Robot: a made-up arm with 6 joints.
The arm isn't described. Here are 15 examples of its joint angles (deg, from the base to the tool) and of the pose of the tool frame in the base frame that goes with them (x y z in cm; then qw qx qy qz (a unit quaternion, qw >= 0)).
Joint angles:
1: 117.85 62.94 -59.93 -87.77 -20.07 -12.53
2: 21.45 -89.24 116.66 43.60 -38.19 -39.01
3: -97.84 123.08 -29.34 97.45 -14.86 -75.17
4: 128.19 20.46 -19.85 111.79 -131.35 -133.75
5: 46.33 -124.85 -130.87 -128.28 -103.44 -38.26
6: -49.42 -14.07 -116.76 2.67 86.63 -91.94
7: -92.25 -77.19 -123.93 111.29 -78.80 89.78
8: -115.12 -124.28 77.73 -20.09 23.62 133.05
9: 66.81 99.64 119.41 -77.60 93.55 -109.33
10: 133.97 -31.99 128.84 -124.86 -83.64 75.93
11: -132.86 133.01 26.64 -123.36 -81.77 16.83
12: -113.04 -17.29 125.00 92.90 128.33 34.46
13: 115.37 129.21 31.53 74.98 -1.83 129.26
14: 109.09 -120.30 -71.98 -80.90 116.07 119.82
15: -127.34 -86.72 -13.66 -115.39 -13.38 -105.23
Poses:
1: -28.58 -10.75 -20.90 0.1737 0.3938 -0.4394 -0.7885
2: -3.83 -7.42 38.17 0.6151 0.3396 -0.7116 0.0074
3: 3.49 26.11 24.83 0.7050 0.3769 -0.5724 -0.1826
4: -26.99 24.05 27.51 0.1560 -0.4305 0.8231 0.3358
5: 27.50 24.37 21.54 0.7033 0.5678 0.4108 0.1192
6: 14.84 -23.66 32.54 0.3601 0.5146 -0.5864 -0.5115
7: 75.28 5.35 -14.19 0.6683 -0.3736 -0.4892 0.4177
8: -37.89 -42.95 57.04 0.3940 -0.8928 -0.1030 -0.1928
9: -11.80 12.81 27.24 0.7085 0.2645 -0.4634 -0.4618
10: 35.21 -24.82 66.31 0.3770 -0.5992 -0.6909 -0.1464
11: 43.38 67.94 10.18 0.9326 0.3434 0.0117 0.1104
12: 69.74 49.70 29.95 0.0461 -0.6408 -0.6088 0.4655
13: 65.53 15.71 34.02 0.2733 -0.6992 -0.3980 0.5273
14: 61.78 35.28 23.42 0.0316 0.2967 0.6770 -0.6728
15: 8.00 -28.32 18.71 0.6801 -0.2141 -0.1301 0.6890
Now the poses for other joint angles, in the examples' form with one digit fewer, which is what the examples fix.
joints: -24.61 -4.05 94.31 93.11 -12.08 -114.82
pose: -16.4 -0.1 44.6 0.626 -0.700 0.342 0.046
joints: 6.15 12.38 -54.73 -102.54 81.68 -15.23
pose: -53.7 -4.9 83.6 0.066 -0.564 0.638 -0.520
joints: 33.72 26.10 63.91 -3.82 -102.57 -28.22
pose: -44.7 34.5 39.2 0.642 0.223 -0.286 0.675
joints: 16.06 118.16 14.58 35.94 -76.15 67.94
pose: 54.2 34.3 -17.1 0.857 -0.301 -0.343 0.237
